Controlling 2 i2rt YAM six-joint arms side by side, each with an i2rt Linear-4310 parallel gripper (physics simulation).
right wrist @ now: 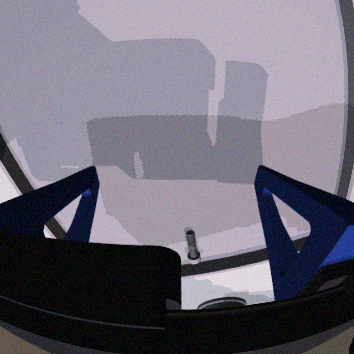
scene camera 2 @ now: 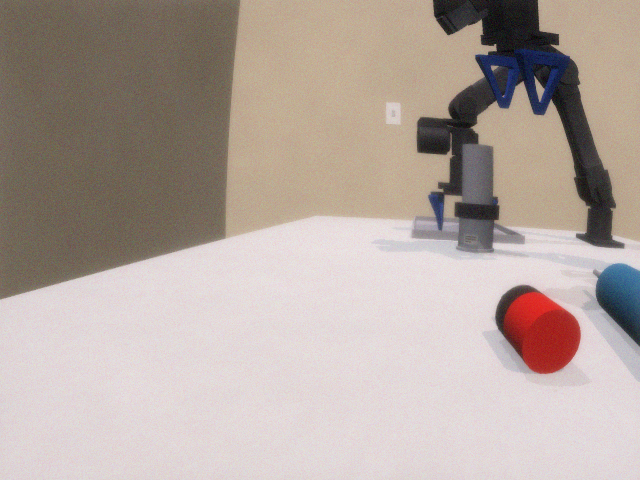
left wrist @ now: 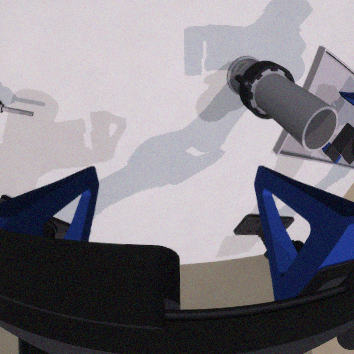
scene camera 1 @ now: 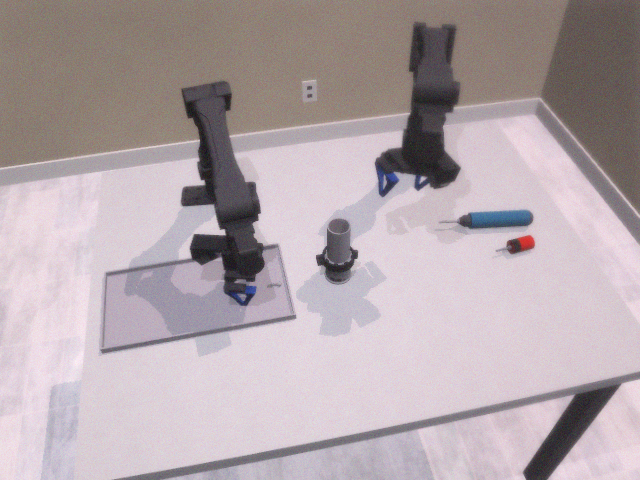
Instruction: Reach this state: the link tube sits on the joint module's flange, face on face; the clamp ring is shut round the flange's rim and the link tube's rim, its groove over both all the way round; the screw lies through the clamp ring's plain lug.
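Frame: origin at the left arm's base, x down, y ahead, z right, level; centimetres.
Seen in the pictures: left gripper, fingertip midpoint: (scene camera 2: 520, 111) (left wrist: 176, 174) (scene camera 1: 398, 192); right gripper, fingertip midpoint: (right wrist: 176, 174) (scene camera 1: 247, 288); right arm's base, origin of the base link: (scene camera 2: 598, 242).
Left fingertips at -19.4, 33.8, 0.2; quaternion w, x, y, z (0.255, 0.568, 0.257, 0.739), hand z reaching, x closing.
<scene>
A point is followed by its place in that frame, as x, y, z.
The grey link tube (scene camera 1: 338, 241) @[-13.9, 46.4, 10.5] (scene camera 2: 477, 173) @[-11.6, 43.1, 8.6] (left wrist: 295, 107) @[-13.9, 43.3, 8.6] stands upright above the joint module (scene camera 1: 338, 277) @[-2.3, 46.7, 10.3] (scene camera 2: 471, 236) @[-2.3, 43.6, 8.2] (left wrist: 238, 71) @[-2.5, 43.1, 8.3]. The black clamp ring (scene camera 1: 338, 265) @[-7.1, 47.3, 10.2] (scene camera 2: 476, 210) @[-6.2, 42.8, 7.6] (left wrist: 246, 95) @[-7.0, 41.1, 8.7] surrounds their joint, with lugs sticking out on two sides; I cannot tell whether it is fully shut or its groove is over both rims. The small screw (scene camera 1: 273, 285) @[-0.9, 51.7, 24.3] (right wrist: 192, 245) @[-1.0, 51.4, 24.6] lies in the tray near its rim. My right gripper (scene camera 1: 243, 302) (right wrist: 176, 174) @[-0.4, 53.8, 30.0] is open and empty above the tray, beside the screw. My left gripper (scene camera 1: 401, 191) @[-19.4, 33.8, 0.2] (scene camera 2: 522, 110) @[-19.4, 33.8, 0.2] (left wrist: 176, 174) @[-19.4, 33.8, 0.2] is open and empty, high behind the tube.
The shallow tray (scene camera 1: 199, 334) @[-0.8, 68.6, 35.4] (left wrist: 310, 76) @[-0.9, 53.3, 19.6] (right wrist: 225, 265) @[-1.3, 48.2, 22.7] has a low dark rim. A blue-handled driver (scene camera 1: 500, 218) @[-3.7, 19.0, -24.4] (scene camera 2: 622, 294) @[-2.9, 19.8, -23.7] and a short red-handled driver (scene camera 1: 524, 242) @[-3.2, 25.4, -30.5] (scene camera 2: 547, 333) @[-2.2, 23.6, -32.6] lie on the table, right of the assembly in scene camera 1.
</scene>
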